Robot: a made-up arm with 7 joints.
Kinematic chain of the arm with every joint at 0, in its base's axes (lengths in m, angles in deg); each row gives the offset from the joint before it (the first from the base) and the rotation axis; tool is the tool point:
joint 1: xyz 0 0 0.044 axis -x
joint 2: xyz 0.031 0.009 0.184 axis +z
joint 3: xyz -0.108 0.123 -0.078 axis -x
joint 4: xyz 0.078 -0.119 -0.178 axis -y
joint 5: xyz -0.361 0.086 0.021 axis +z
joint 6: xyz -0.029 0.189 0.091 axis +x
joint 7: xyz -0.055 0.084 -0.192 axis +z
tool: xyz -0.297 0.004 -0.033
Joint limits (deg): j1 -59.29..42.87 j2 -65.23..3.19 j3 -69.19..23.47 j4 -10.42..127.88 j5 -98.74..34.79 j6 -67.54..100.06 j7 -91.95..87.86
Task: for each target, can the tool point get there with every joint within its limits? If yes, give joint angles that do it. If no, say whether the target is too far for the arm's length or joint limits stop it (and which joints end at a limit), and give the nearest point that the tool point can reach.
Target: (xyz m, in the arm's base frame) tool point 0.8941 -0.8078 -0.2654
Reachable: no: joint limits stop it (at a limit: joint 1, joint 2, joint 4, joint 5) | nearest point 0.7764 -0.6510 -0.2759 | short by 0.196 m
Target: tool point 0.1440 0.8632 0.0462
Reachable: yes | joints -42.28 -22.20 -24.45 52.48 14.42 -49.73 -73.93
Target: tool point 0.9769 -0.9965 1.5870
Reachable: no: too far | nearest point 0.5801 -0.1334 0.8375 | short by 1.210 m
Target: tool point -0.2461 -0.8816 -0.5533
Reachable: no: joint limits stop it (at a limit: joint 1, joint 2, joint 3, joint 5) | nearest point -0.2244 -0.7914 -0.5235 | short by 0.097 m
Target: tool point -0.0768 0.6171 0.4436
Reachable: yes | joints -2.93 -14.68 -35.04 23.03 -57.02 68.81 -20.79
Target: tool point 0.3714 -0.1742 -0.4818
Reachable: yes | joints 21.46 -20.57 11.76 115.08 -33.29 -0.20 51.74
